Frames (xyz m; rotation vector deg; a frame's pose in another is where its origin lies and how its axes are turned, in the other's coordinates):
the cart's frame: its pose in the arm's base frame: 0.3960 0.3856 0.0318 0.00 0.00 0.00
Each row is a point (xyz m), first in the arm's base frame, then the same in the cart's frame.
Working: the arm's base frame: its pose in the cart's frame: -0.3960 -0.3856 -0.0318 0.00 0.00 0.00

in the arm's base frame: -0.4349 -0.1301 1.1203
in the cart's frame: -0.8309 -0.5157 1.0885
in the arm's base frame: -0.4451 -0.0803 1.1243
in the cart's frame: -0.8411 -0.4659 1.0925
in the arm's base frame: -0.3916 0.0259 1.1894
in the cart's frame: -0.7876 -0.3597 1.1576
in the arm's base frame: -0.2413 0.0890 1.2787
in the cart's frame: -0.6373 -0.2966 1.2469
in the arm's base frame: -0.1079 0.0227 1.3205
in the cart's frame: -0.5039 -0.3629 1.2887
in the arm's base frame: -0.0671 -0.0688 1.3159
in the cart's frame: -0.4631 -0.4544 1.2841
